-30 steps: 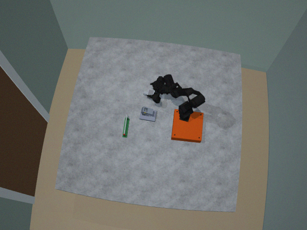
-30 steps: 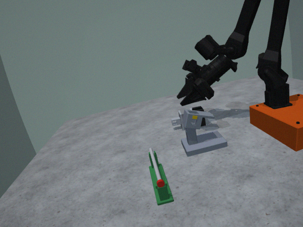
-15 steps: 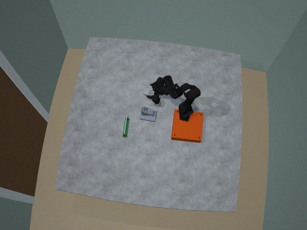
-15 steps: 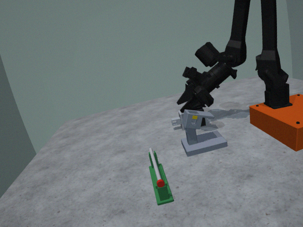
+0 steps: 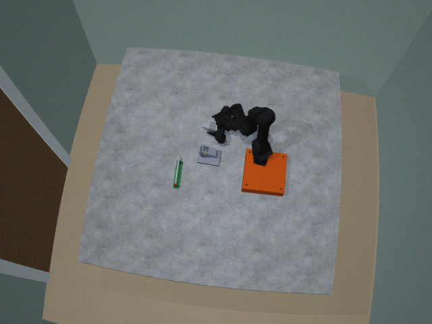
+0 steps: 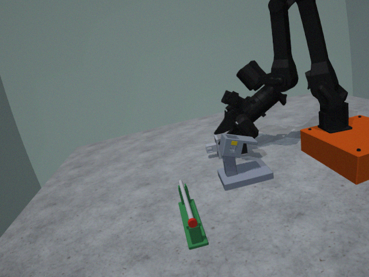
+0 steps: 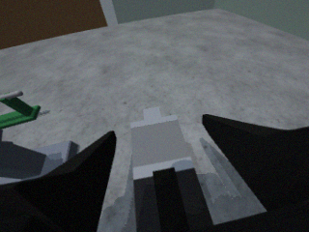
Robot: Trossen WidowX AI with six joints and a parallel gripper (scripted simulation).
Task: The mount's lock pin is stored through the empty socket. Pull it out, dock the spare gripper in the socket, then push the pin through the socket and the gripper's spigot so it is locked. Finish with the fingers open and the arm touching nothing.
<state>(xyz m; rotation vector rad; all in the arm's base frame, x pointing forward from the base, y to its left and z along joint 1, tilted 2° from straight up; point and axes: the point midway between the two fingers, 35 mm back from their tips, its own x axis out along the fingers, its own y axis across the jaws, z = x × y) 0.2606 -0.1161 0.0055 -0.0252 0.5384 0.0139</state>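
The spare gripper is 2 cm behind my gripper tip and 2 cm below it. Round my gripper tip: green cradle (8 cm ahead, 29 cm to the left, 2 cm below); then grey mount (3 cm behind, 16 cm to the left).
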